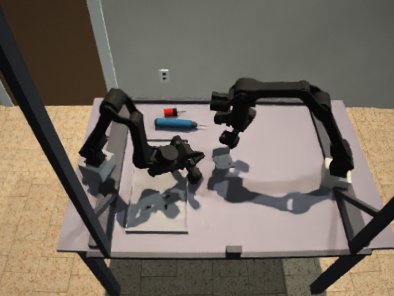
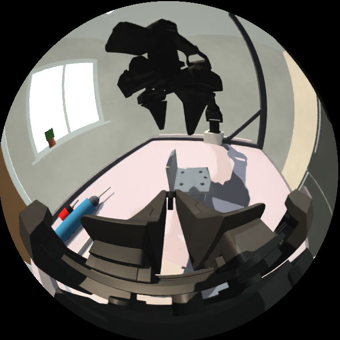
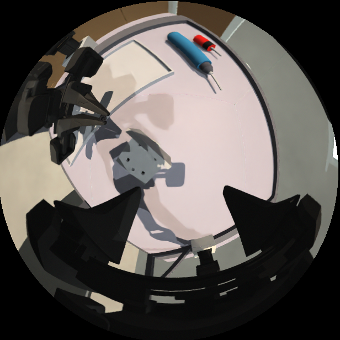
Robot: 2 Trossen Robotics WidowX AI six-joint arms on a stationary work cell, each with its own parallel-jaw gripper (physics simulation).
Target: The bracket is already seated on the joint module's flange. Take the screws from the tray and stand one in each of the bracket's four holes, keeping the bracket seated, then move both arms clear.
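The grey bracket has a flat plate with several dark holes and an upright wall. The joint module under it is mostly hidden. My left gripper is shut on a small black screw, which points down between the fingertips. It is above the table between the tray and the bracket, apart from the bracket. My right gripper is open and empty, above and behind the bracket. In the tray lie small dark screws, partly in shadow.
A blue screwdriver-like tool and a smaller red one lie at the back left of the table. Dark frame posts stand at the table's sides. The left arm hangs over the tray.
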